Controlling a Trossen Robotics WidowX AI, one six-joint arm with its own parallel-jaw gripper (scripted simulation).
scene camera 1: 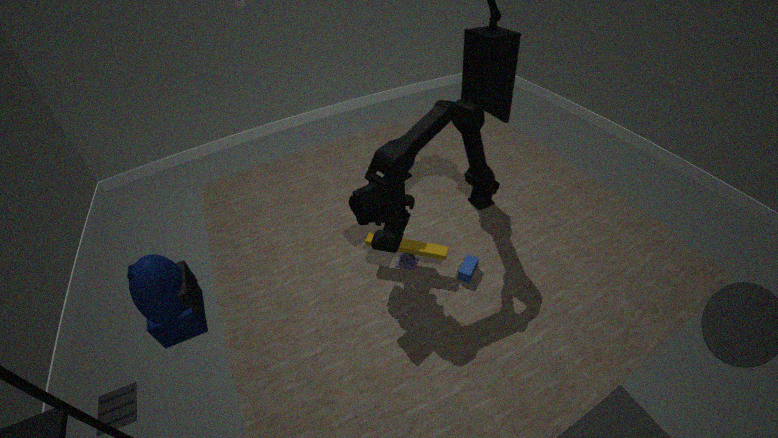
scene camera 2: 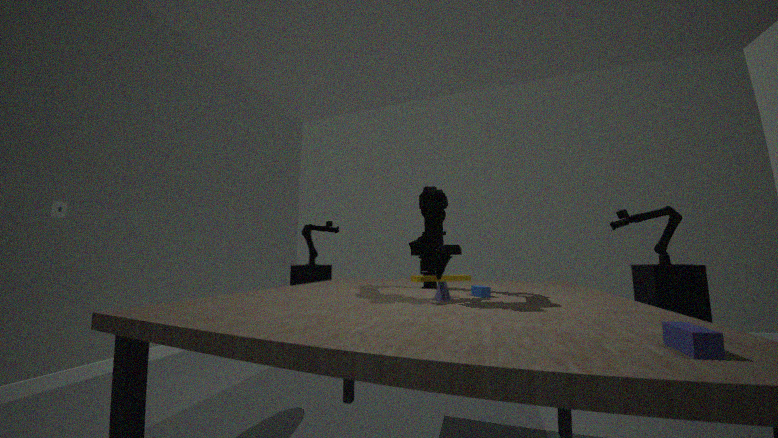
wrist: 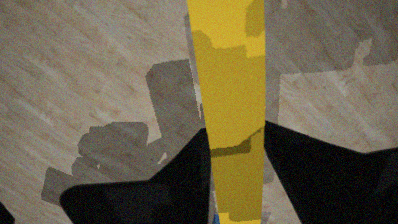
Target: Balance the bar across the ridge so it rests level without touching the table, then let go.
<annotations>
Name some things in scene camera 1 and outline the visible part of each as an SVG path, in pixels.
My gripper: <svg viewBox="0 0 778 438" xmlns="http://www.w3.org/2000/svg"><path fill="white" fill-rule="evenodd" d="M412 195L405 194L405 200L401 204L394 206L386 205L364 220L356 217L360 225L368 225L370 222L375 222L377 226L381 226L381 223L385 223L383 230L376 231L371 241L373 249L392 253L398 251L404 235L403 232L411 216L405 206L409 206L409 209L412 210L415 204L415 198Z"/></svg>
A yellow bar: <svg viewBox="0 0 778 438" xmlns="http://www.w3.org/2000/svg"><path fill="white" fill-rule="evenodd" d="M400 242L398 252L444 261L446 259L447 246L403 238ZM369 232L365 243L367 246L372 246L371 241L375 233Z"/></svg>
</annotations>
